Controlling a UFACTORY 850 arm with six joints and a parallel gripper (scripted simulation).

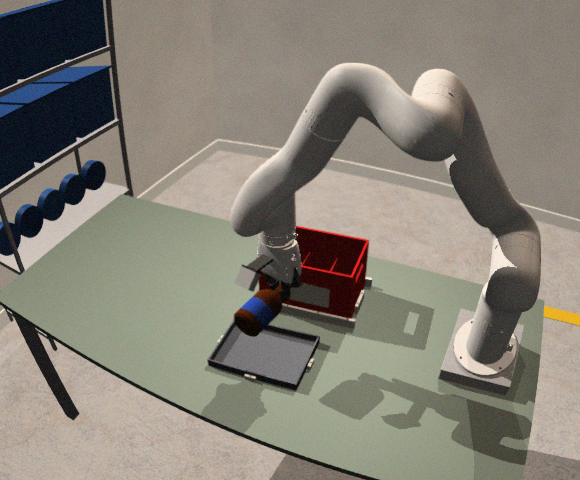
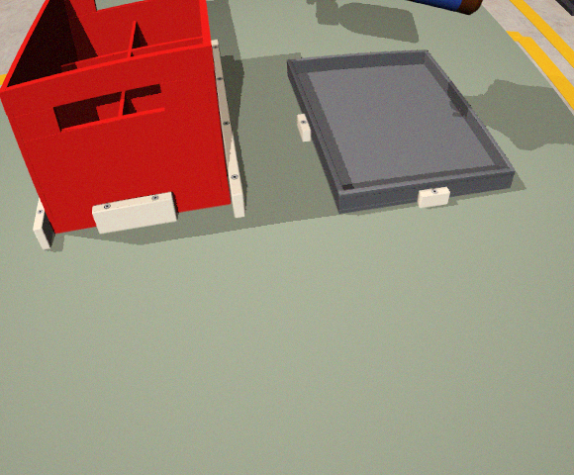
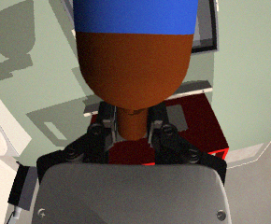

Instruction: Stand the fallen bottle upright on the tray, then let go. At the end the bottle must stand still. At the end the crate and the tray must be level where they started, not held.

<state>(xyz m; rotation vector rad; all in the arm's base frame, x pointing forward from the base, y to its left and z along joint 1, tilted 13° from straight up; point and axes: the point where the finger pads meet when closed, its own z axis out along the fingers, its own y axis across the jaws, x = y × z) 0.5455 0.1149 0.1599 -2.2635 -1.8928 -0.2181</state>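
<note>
Now: hand 1 cm short of the bottle, 6 cm to the right of it and 1 cm above it. Round my hand: grey tray 3 cm ahead, 5 cm to the left, 19 cm below; then red crate 2 cm ahead, 24 cm to the right, 12 cm below.
</note>
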